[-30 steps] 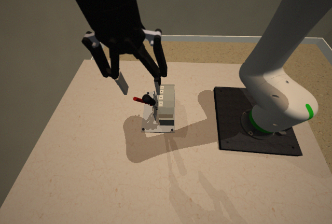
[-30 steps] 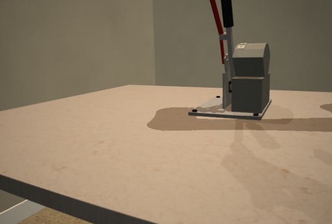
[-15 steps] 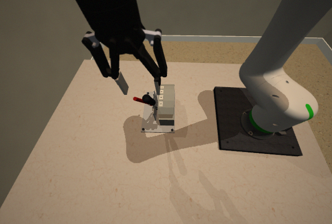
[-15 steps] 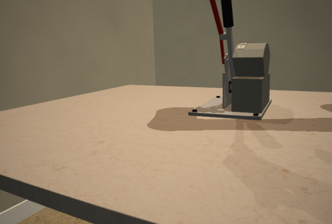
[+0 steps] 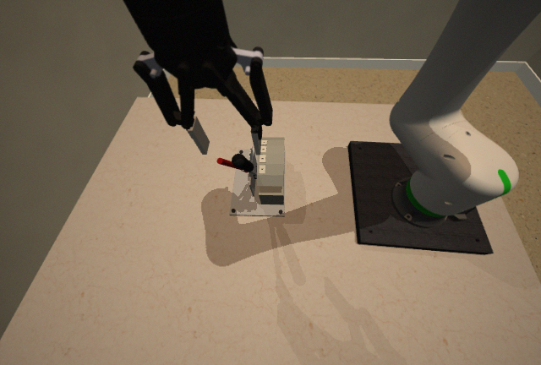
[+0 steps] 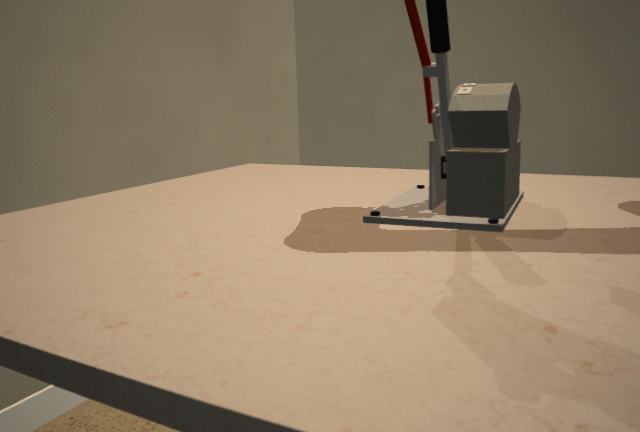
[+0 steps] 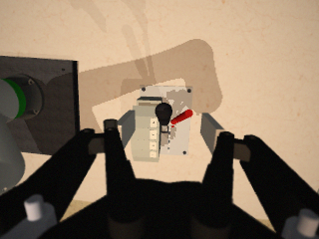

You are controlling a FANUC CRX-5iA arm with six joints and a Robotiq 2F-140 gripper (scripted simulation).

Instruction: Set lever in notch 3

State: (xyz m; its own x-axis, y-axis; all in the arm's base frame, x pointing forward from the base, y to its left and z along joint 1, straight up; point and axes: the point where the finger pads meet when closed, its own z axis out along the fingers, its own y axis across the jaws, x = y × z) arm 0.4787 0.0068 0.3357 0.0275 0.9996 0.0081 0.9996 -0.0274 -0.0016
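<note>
The red bar is 1 cm ahead of my hand, 5 cm to the right of it and 18 cm below it.
</note>
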